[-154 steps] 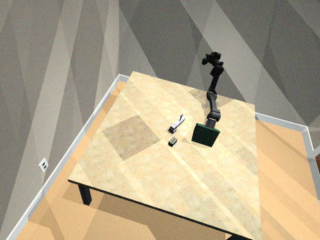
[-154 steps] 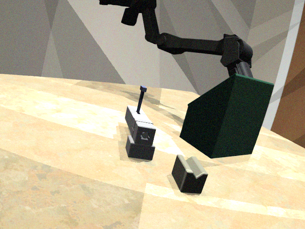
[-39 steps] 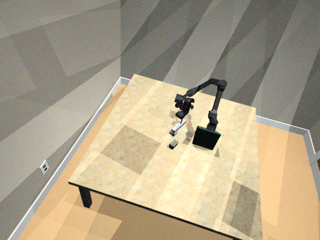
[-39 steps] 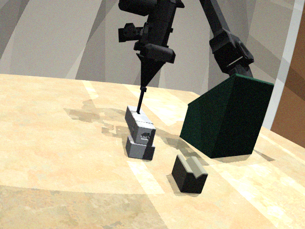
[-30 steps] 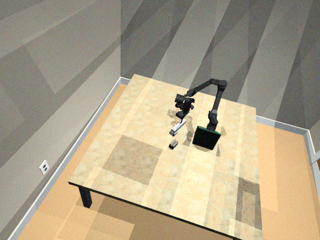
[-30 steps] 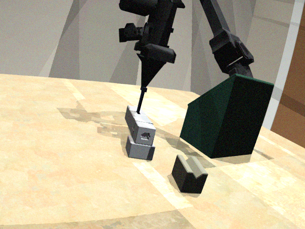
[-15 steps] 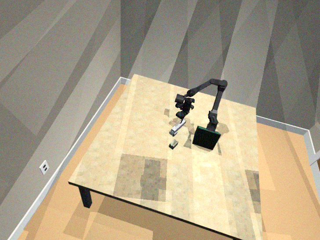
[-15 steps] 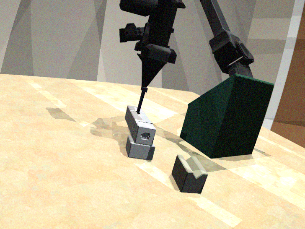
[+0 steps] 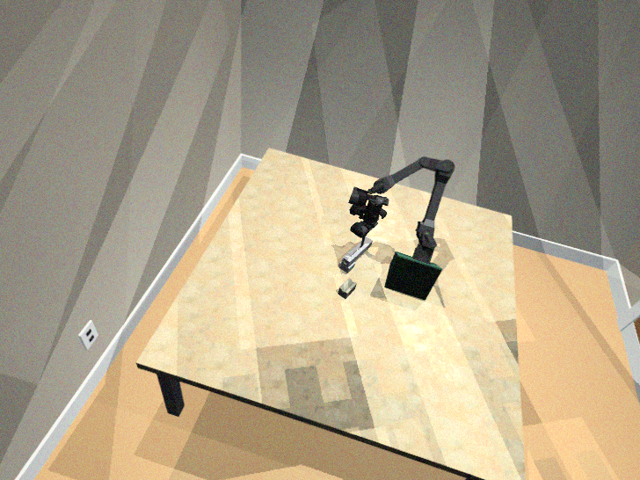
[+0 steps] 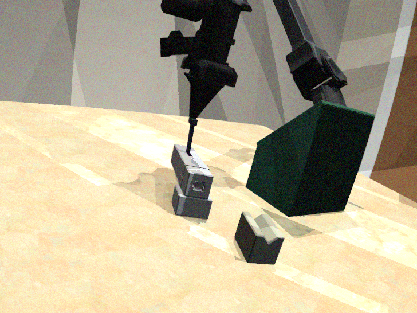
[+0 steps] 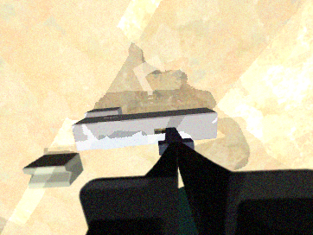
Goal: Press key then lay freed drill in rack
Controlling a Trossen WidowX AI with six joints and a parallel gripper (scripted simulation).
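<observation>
My gripper tip is now 3 cm above the dark key. From my gripper tip the other things lie so: drill 1 cm ahead, 6 cm to the left, 7 cm below; grey holder 1 cm ahead, 4 cm to the left, 8 cm below; rack 1 cm behind, 22 cm to the left, 10 cm below.
</observation>
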